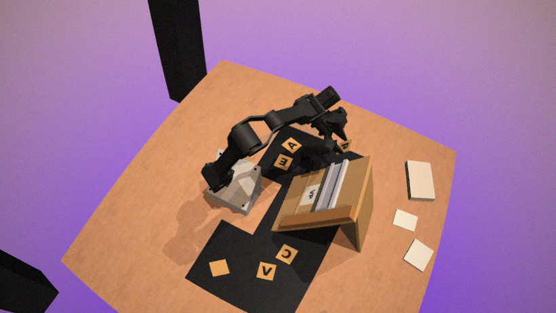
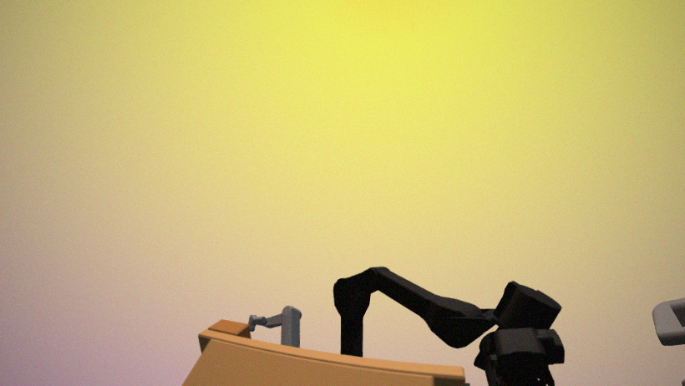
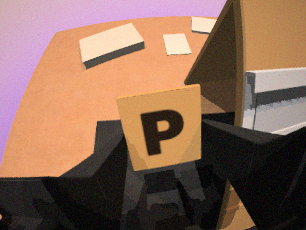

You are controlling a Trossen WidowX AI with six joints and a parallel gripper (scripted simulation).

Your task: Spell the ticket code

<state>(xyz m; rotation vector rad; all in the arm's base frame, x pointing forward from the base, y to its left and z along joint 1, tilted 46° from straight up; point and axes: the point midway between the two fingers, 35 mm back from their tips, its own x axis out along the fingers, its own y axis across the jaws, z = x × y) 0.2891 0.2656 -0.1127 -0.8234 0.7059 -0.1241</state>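
The white ticket is 3 cm behind my gripper tip, 18 cm to the right of it and 7 cm below it. From my gripper tip the other things lie so: black mat: 12 cm behind, 26 cm to the right, 17 cm below; then p tile: right at my gripper tip; then e tile: 20 cm behind, 6 cm to the right, 17 cm below.
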